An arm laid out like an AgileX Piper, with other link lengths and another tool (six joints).
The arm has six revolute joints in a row. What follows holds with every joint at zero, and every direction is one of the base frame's. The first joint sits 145.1 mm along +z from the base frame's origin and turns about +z. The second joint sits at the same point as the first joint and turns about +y. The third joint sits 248.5 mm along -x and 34 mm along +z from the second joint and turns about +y. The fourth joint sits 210.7 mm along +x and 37.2 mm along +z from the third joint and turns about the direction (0.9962, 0, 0.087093). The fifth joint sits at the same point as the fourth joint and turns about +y. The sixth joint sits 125.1 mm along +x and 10.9 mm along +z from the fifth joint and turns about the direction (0.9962, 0, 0.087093). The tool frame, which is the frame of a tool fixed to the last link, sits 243.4 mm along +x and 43 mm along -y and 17.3 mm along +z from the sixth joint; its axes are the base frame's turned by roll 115.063, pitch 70.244 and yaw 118.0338 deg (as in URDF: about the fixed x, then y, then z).
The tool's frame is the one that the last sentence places.
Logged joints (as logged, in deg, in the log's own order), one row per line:
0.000 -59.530 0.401 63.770 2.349 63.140
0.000 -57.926 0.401 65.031 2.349 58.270
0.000 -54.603 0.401 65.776 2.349 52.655
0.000 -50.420 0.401 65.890 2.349 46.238
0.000 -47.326 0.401 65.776 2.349 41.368
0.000 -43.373 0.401 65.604 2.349 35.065
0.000 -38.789 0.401 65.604 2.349 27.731
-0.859 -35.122 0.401 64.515 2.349 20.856
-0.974 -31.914 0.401 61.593 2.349 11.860
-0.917 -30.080 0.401 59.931 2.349 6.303
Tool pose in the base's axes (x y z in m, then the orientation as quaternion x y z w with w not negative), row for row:
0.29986 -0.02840 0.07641 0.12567 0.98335 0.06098 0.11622
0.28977 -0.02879 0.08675 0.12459 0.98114 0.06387 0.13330
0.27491 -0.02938 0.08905 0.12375 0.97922 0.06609 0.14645
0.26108 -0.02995 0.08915 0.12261 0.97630 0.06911 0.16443
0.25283 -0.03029 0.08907 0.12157 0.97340 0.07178 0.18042
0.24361 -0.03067 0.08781 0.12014 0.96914 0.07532 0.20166
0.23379 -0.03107 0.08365 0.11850 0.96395 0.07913 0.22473
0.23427 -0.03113 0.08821 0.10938 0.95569 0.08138 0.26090
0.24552 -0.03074 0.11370 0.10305 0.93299 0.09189 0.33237
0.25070 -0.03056 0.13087 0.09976 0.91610 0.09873 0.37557
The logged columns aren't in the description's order. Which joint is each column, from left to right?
Columns, left to right: joint 6, joint 3, joint 4, joint 5, joint 1, joint 2.
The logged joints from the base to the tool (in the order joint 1, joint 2, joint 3, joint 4, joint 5, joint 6), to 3 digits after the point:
2.349 63.140 -59.530 0.401 63.770 0.000
2.349 58.270 -57.926 0.401 65.031 0.000
2.349 52.655 -54.603 0.401 65.776 0.000
2.349 46.238 -50.420 0.401 65.890 0.000
2.349 41.368 -47.326 0.401 65.776 0.000
2.349 35.065 -43.373 0.401 65.604 0.000
2.349 27.731 -38.789 0.401 65.604 0.000
2.349 20.856 -35.122 0.401 64.515 -0.859
2.349 11.860 -31.914 0.401 61.593 -0.974
2.349 6.303 -30.080 0.401 59.931 -0.917

